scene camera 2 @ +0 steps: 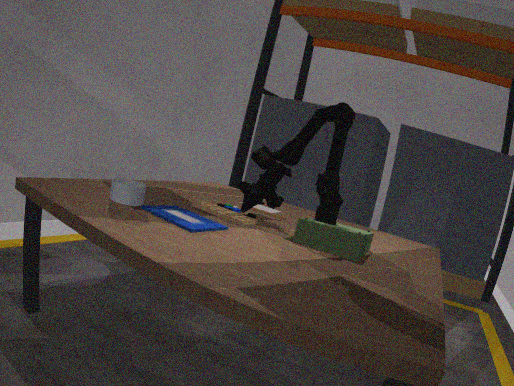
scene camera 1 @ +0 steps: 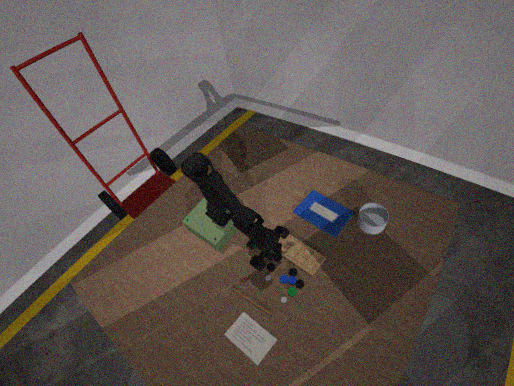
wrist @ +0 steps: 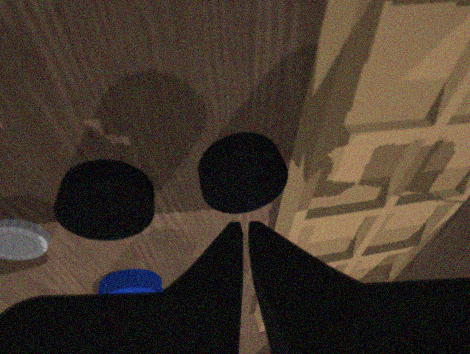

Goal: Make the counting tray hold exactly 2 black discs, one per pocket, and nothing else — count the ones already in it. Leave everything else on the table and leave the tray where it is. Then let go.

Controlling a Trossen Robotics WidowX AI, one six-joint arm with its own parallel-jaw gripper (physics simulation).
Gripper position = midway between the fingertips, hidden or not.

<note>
My gripper point(scene camera 2: 241, 211) is shut, holding nothing. Also in view: a tan counting tray point(scene camera 1: 300, 254). A grey bowl point(scene camera 2: 124, 191) rests on the table.
The tan counting tray shows as well in the wrist view point(wrist: 371, 180). The grey bowl also shows in scene camera 1 point(scene camera 1: 372, 219). My gripper also shows in the wrist view point(wrist: 244, 232). The wrist view does not show the grey bowl: it is out of frame.
</note>
